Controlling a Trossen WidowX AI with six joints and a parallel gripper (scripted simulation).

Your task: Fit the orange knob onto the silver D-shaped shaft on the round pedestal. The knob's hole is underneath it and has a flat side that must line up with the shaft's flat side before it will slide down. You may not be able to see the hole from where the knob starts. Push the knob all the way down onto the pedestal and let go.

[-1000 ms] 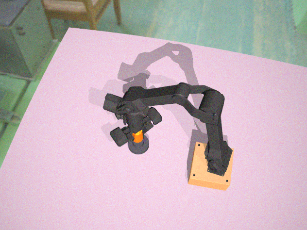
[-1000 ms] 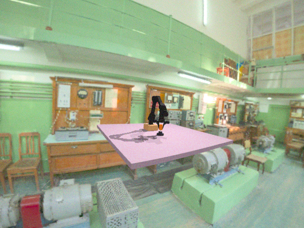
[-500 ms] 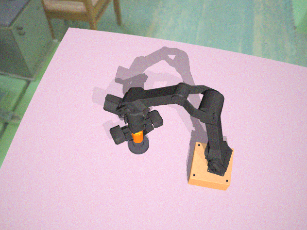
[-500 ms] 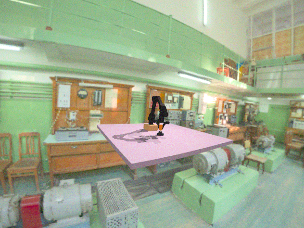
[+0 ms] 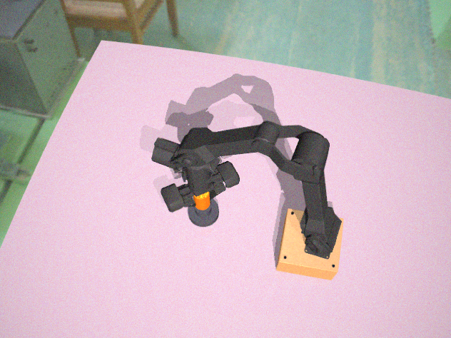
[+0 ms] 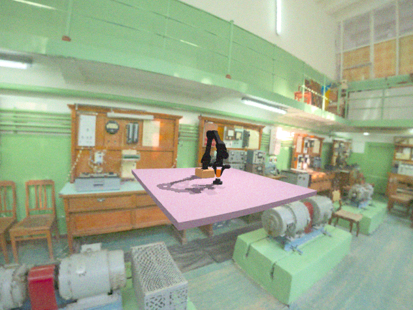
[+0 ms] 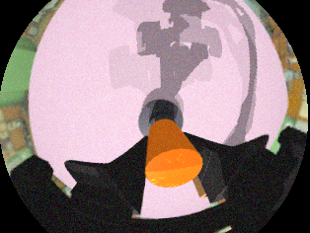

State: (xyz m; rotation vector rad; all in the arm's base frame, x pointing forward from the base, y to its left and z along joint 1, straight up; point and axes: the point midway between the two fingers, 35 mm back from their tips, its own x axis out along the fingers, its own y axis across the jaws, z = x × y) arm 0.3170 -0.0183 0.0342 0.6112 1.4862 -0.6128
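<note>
Right now my gripper tip is 30 mm below the orange knob. The rest, counted from my gripper tip: dark round pedestal (40 mm below).
</note>
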